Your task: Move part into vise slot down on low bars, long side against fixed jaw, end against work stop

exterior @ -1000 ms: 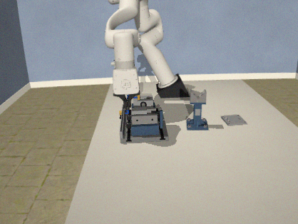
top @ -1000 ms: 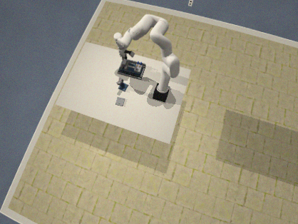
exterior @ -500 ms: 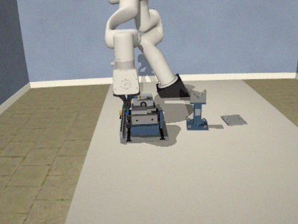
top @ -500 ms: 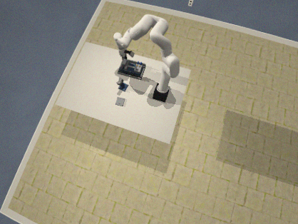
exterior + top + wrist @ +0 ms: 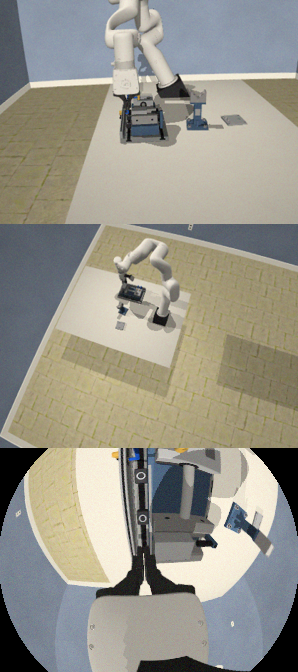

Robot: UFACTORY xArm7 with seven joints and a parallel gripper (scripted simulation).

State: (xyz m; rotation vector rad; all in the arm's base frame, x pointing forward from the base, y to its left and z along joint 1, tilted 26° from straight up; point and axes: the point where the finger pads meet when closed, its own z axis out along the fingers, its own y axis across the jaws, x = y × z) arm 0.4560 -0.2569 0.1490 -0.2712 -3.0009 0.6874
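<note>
My gripper is now 10 mm short of the part, 50 mm to the right of it and 40 mm above it. The rest, counted from my hand: V-block post 300 mm to the left, 70 mm below; air cylinder 150 mm behind, 90 mm to the left, 50 mm below; infeed plate 480 mm to the left, 130 mm below.
</note>
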